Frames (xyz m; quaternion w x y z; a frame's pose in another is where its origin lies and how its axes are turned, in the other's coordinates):
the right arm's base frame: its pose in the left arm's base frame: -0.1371 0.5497 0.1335 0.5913 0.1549 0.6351 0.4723
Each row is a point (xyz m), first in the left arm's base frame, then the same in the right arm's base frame.
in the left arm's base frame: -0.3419 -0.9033 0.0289
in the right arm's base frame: -0.9824 -0.7429 -0.8045
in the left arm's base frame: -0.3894 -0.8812 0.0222
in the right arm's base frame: -0.9496 -0.7198 -0.8388
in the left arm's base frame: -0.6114 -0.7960 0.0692
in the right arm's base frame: -0.8576 -0.5596 -0.9957
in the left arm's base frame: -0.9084 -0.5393 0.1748
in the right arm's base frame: -0.6525 -0.2396 -1.1399
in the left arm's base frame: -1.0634 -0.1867 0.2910
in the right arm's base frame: -0.4173 0.0859 -1.1152
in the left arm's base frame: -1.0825 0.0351 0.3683
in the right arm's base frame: -0.2917 0.2655 -1.0287
